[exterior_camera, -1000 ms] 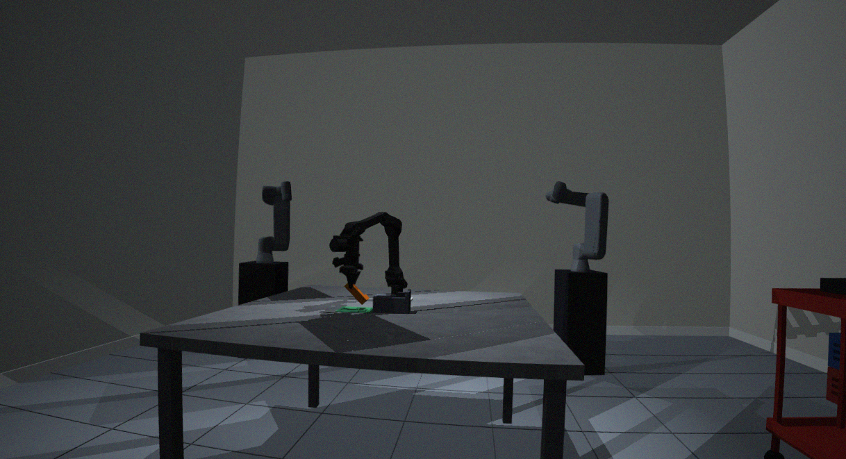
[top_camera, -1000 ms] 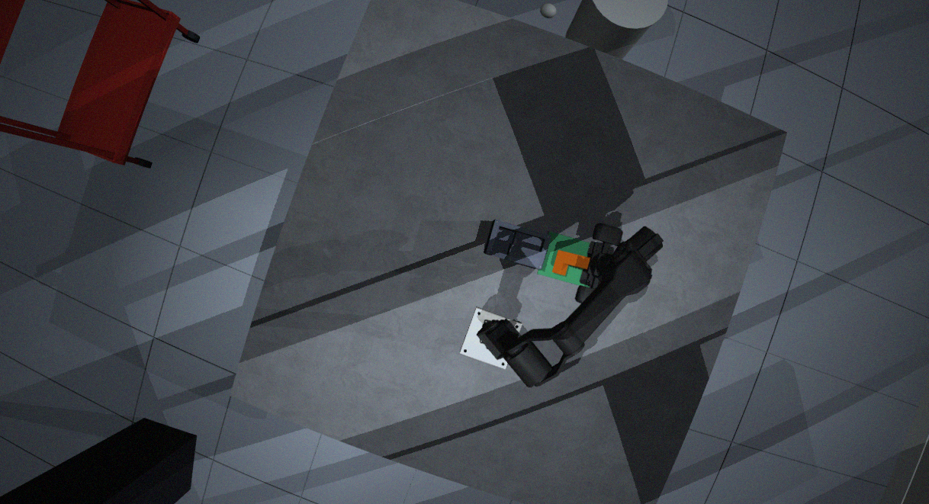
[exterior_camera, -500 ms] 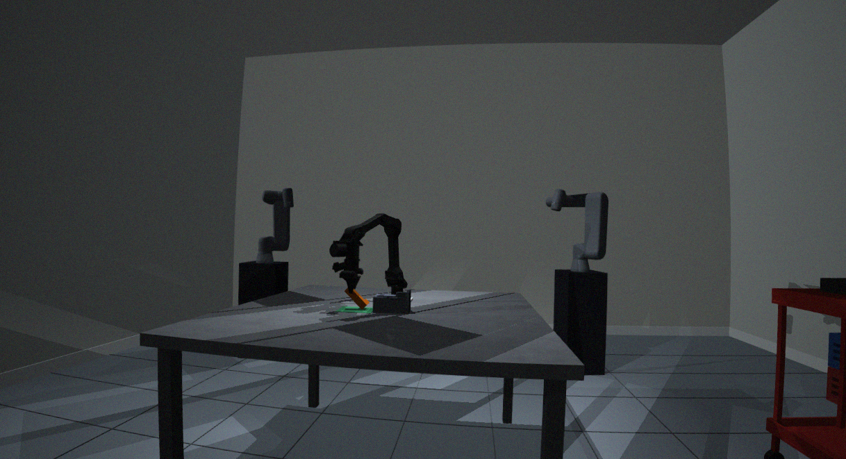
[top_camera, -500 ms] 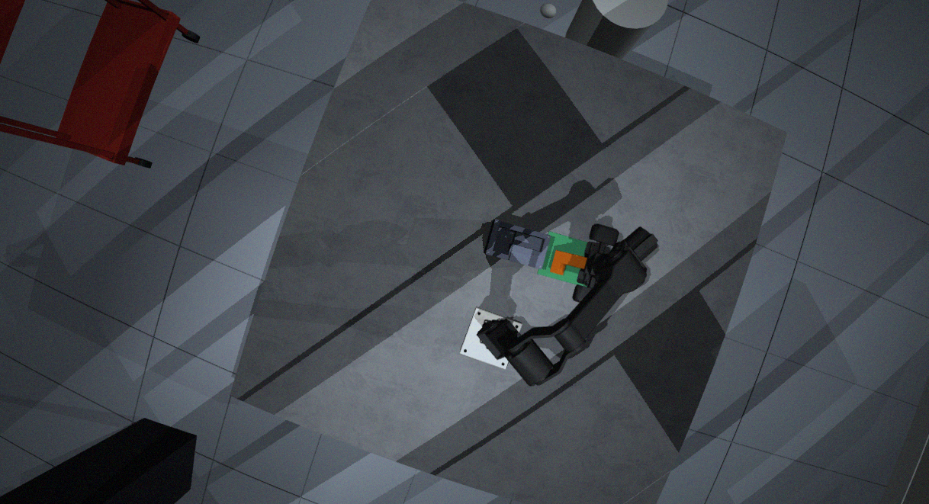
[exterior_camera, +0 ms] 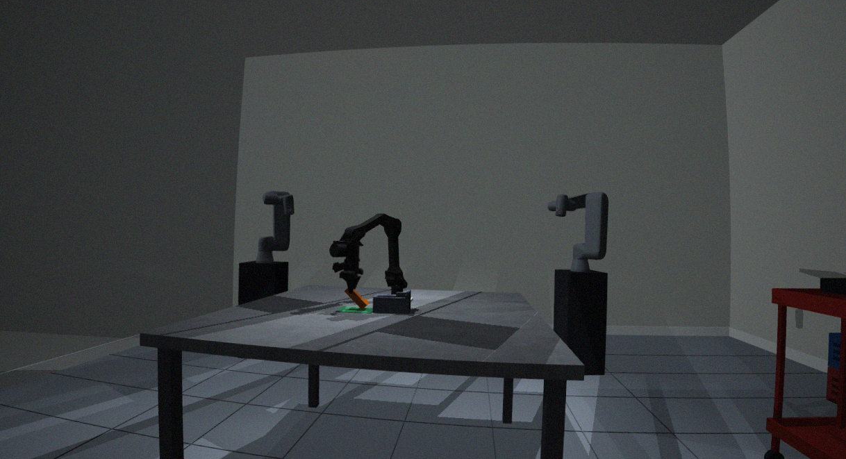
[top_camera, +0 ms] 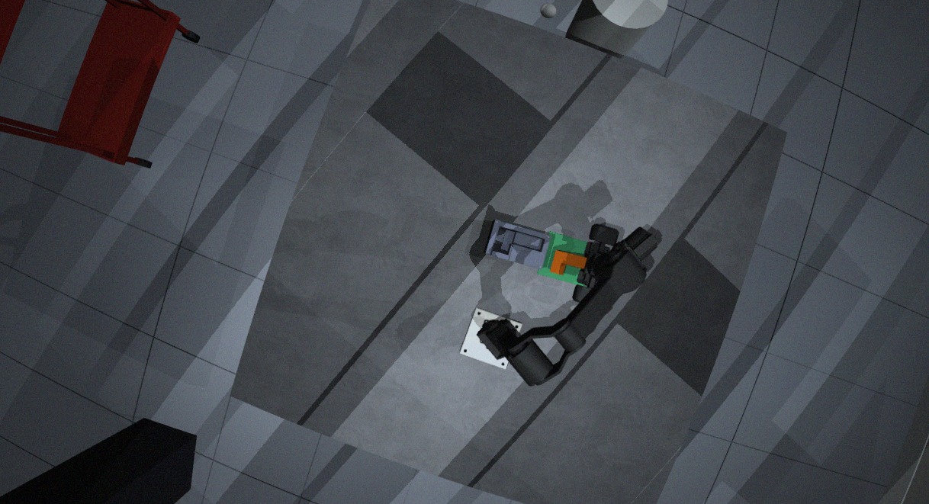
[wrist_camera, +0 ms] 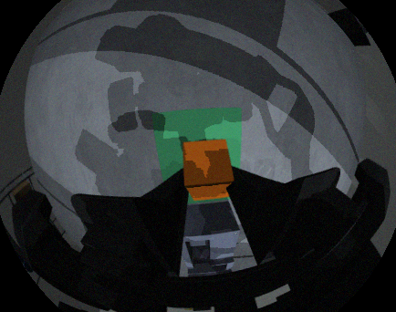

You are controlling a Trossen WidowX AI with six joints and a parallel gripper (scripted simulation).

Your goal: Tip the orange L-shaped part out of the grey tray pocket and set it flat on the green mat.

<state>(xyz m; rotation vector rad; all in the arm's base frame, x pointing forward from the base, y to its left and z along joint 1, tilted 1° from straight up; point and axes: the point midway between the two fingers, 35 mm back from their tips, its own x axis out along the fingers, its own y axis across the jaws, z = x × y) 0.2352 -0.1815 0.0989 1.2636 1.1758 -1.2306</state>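
My gripper tip is 30 mm to the right of the orange L-shaped part, 30 mm above it and 10 mm past it. The rest, counted from my gripper tip: mat (90 mm below, 20 mm to the left).
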